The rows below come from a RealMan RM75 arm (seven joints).
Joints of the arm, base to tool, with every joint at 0 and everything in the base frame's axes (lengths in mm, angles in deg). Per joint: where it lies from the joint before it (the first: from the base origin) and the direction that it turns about. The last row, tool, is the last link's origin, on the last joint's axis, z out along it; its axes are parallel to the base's.
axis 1: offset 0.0 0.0 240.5 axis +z
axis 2: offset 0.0 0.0 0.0 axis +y
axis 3: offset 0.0 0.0 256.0 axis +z
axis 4: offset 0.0 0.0 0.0 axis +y
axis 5: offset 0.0 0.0 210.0 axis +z
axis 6: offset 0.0 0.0 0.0 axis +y
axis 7: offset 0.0 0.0 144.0 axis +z
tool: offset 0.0 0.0 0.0
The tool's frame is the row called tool.
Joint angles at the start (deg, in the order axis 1, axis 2, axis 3, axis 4, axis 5, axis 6, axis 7): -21.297 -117.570 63.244 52.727 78.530 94.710 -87.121
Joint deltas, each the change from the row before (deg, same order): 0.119 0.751 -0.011 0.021 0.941 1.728 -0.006; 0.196 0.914 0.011 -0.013 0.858 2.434 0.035; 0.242 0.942 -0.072 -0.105 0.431 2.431 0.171; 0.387 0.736 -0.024 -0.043 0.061 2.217 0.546; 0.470 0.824 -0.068 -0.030 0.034 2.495 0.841; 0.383 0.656 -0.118 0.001 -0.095 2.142 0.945
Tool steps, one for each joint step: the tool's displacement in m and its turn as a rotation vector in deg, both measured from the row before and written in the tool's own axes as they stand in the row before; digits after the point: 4 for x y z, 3 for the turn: -0.0010 0.0029 -0.0047 -1.374 -1.433 0.202; -0.0010 0.0046 -0.0060 -1.959 -1.460 0.173; -0.0003 0.0047 -0.0066 -1.807 -1.004 0.219; -0.0003 0.0051 -0.0059 -1.611 -0.506 0.494; -0.0002 0.0061 -0.0068 -1.768 -0.493 0.764; 0.0004 0.0054 -0.0055 -1.507 -0.216 0.934
